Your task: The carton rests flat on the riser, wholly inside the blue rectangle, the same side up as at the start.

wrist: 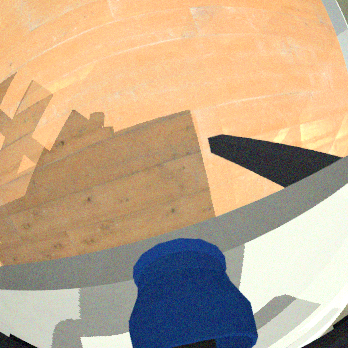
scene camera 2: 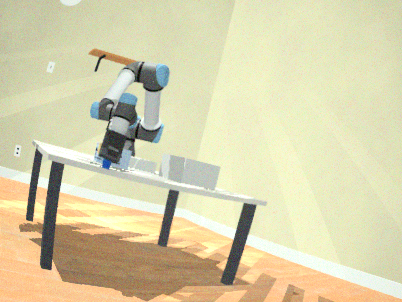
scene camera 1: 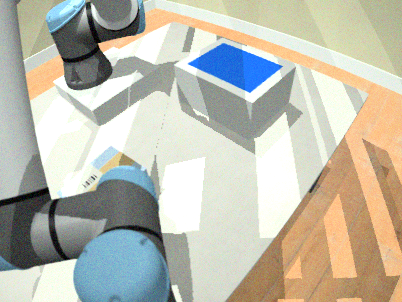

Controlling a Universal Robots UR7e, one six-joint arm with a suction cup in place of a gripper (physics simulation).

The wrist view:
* suction cup
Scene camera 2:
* grey riser: on the table
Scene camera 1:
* carton: on the table
